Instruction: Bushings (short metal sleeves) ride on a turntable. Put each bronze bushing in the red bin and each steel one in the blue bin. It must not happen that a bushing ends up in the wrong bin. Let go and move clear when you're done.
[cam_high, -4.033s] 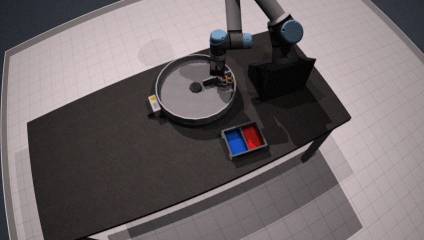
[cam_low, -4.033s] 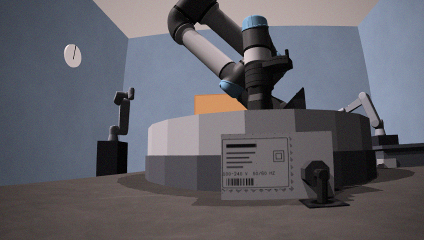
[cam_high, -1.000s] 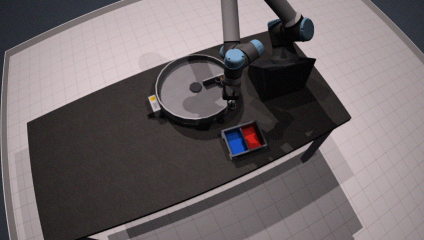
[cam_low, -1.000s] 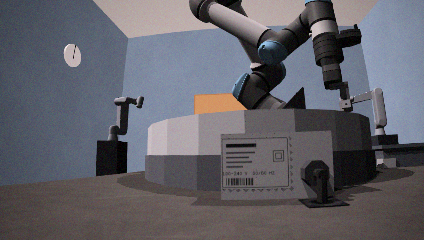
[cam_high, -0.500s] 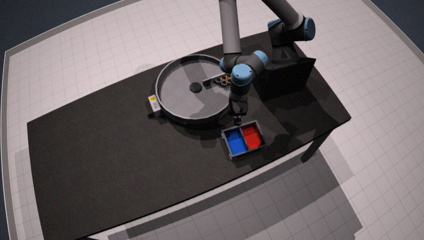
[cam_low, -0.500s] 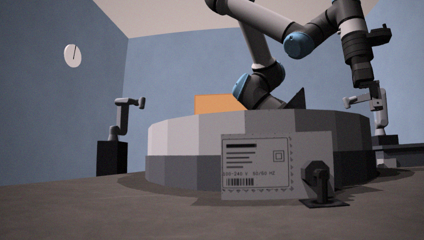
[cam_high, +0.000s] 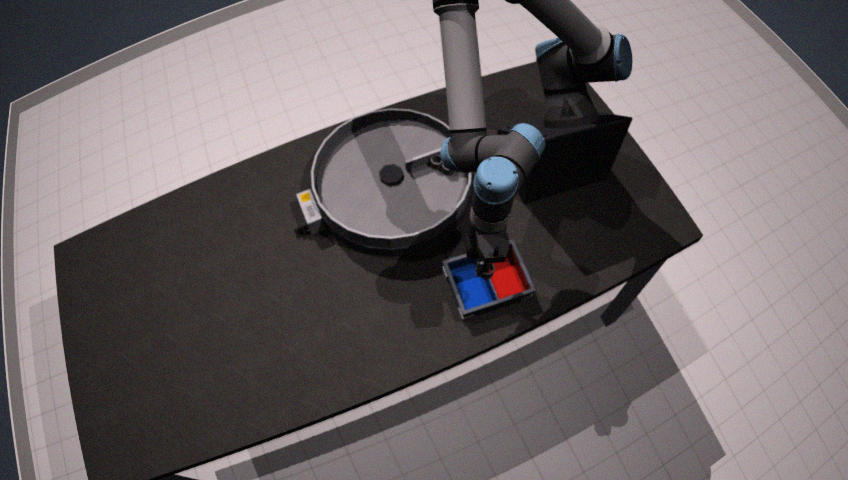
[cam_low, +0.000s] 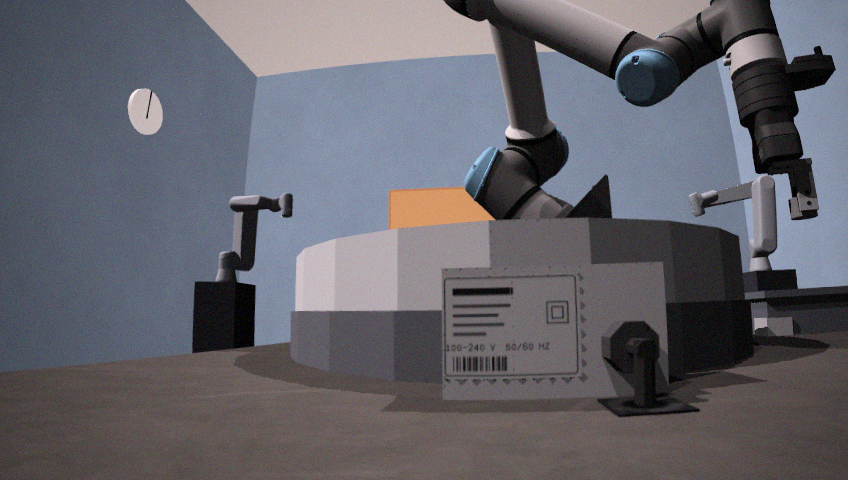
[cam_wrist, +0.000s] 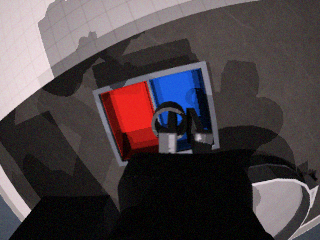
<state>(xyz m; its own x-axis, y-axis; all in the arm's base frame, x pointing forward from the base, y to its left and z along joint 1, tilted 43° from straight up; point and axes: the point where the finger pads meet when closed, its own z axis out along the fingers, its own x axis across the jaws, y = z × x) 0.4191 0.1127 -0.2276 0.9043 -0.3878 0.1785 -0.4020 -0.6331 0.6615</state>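
The red bin lies 4 cm behind my hand, 2 cm to the right of it and 14 cm below it. Also, from my hand: grey turntable 3 cm ahead, 39 cm to the right, 11 cm below.
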